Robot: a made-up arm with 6 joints. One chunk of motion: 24 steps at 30 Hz.
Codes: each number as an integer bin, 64 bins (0 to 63) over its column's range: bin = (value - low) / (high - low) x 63, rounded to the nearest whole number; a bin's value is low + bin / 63 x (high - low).
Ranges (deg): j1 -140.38..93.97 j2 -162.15..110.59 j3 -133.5..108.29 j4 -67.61..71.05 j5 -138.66..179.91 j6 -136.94..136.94
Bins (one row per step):
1: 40 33 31 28 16 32
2: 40 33 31 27 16 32
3: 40 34 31 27 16 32
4: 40 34 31 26 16 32
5: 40 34 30 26 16 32
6: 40 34 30 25 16 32
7: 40 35 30 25 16 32
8: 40 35 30 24 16 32
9: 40 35 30 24 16 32
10: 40 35 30 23 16 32
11: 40 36 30 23 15 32
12: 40 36 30 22 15 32
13: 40 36 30 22 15 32
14: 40 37 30 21 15 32
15: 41 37 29 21 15 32
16: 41 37 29 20 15 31
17: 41 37 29 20 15 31
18: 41 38 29 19 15 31
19: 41 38 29 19 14 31
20: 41 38 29 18 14 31
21: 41 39 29 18 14 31
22: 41 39 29 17 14 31
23: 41 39 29 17 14 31
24: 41 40 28 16 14 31
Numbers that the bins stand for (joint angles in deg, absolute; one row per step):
1: 8.41 -19.29 -14.52 -5.98 -57.75 2.17
2: 8.41 -19.29 -14.52 -8.18 -57.75 2.17
3: 8.41 -14.96 -14.52 -8.18 -57.75 2.17
4: 8.41 -14.96 -14.52 -10.39 -57.75 2.17
5: 8.41 -14.96 -18.36 -10.39 -57.75 2.17
6: 8.41 -14.96 -18.36 -12.59 -57.75 2.17
7: 8.41 -10.63 -18.36 -12.59 -57.75 2.17
8: 8.41 -10.63 -18.36 -14.79 -57.75 2.17
9: 8.41 -10.63 -18.36 -14.79 -57.75 2.17
10: 8.41 -10.63 -18.36 -16.99 -57.75 2.17
11: 8.41 -6.30 -18.36 -16.99 -62.81 2.17
12: 8.41 -6.30 -18.36 -19.19 -62.81 2.17
13: 8.41 -6.30 -18.36 -19.19 -62.81 2.17
14: 8.41 -1.97 -18.36 -21.39 -62.81 2.17
15: 12.13 -1.97 -22.20 -21.39 -62.81 2.17
16: 12.13 -1.97 -22.20 -23.59 -62.81 -2.17
17: 12.13 -1.97 -22.20 -23.59 -62.81 -2.17
18: 12.13 2.36 -22.20 -25.79 -62.81 -2.17
19: 12.13 2.36 -22.20 -25.79 -67.87 -2.17
20: 12.13 2.36 -22.20 -27.99 -67.87 -2.17
21: 12.13 6.69 -22.20 -27.99 -67.87 -2.17
22: 12.13 6.69 -22.20 -30.19 -67.87 -2.17
23: 12.13 6.69 -22.20 -30.19 -67.87 -2.17
24: 12.13 11.02 -26.04 -32.39 -67.87 -2.17

